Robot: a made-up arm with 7 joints.
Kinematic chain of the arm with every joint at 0, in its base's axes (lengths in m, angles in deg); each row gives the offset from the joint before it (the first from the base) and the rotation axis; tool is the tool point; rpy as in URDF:
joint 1: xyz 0 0 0.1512 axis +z
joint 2: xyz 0 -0.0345 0.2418 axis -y
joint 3: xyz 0 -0.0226 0.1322 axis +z
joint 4: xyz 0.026 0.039 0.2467 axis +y
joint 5: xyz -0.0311 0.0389 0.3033 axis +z
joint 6: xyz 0 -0.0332 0.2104 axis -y
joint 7: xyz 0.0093 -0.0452 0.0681 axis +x
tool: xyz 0 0 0 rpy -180 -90 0
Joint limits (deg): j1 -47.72..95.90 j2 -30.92..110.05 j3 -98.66..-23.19 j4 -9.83..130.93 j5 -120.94..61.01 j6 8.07..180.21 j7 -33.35..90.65
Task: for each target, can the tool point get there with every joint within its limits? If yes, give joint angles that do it. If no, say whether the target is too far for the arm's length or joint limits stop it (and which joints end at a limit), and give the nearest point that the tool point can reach.
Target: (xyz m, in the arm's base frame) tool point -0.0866 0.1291 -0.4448
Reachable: no: joint limits stop it (at a limit: joint 1, joint 2, joint 3, joint 4, joint 5, joint 6) | nearest point 0.1580 0.3639 0.1499 | short by 0.685 m
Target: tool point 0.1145 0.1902 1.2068
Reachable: yes | joints 47.18 -13.19 -40.35 5.31 -77.54 157.52 46.17
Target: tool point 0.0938 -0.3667 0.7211
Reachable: yes | joints -17.46 32.38 -36.32 119.39 35.40 152.02 -9.68
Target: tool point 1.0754 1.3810 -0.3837
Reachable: no: too far | nearest point 0.4396 0.5645 0.3552 | short by 1.272 m
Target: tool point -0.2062 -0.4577 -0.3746
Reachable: no: joint limits stop it (at a limit: joint 2, joint 3, joint 4) | nearest point -0.3070 -0.6814 -0.0433 | short by 0.412 m
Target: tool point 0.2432 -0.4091 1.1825
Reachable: yes | joints -31.77 -13.55 -70.65 33.07 -99.87 93.47 -0.39
